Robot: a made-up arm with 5 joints.
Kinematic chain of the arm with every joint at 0, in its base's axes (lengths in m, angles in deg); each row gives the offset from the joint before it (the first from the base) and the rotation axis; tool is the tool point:
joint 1: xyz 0 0 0.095 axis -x
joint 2: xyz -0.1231 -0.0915 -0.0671 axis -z
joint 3: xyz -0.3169 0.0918 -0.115 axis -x
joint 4: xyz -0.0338 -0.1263 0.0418 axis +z
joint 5: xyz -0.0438 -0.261 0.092 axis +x
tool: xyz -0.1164 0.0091 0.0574
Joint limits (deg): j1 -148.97..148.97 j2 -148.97..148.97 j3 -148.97..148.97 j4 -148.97..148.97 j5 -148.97..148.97
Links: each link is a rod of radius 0.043 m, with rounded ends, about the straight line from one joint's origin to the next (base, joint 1, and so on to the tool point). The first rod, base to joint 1, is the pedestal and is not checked.
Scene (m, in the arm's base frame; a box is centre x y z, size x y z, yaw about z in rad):
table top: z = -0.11
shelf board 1: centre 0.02 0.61 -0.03 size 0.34 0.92 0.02 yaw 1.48
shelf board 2: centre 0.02 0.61 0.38 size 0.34 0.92 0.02 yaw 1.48
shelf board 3: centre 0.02 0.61 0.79 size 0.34 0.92 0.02 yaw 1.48
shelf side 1: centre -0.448 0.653 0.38 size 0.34 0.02 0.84 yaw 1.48
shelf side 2: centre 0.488 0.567 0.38 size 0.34 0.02 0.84 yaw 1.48
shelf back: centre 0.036 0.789 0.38 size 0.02 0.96 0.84 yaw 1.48
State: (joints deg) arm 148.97 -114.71 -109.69 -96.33 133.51
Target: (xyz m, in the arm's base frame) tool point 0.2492 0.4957 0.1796
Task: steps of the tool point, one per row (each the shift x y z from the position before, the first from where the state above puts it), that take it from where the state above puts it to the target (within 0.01 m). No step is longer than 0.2 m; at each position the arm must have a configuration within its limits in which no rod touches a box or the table.
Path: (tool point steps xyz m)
1: -0.0069 -0.1108 0.0111
2: -0.0134 -0.1130 -0.0112
3: -0.0091 0.0424 0.0933
4: 0.0085 -0.0039 0.0847
5: 0.0392 -0.0372 0.0524
6: 0.0673 -0.0477 0.0003
7: 0.0768 -0.0355 -0.0610
8: 0.0582 -0.0080 -0.1165
9: 0.0112 0.0214 -0.1520
10: -0.0532 0.0391 -0.1578
11: -0.1176 0.0363 -0.1312
12: 0.0242 0.1114 0.0045
13: -0.0038 0.1127 -0.0045

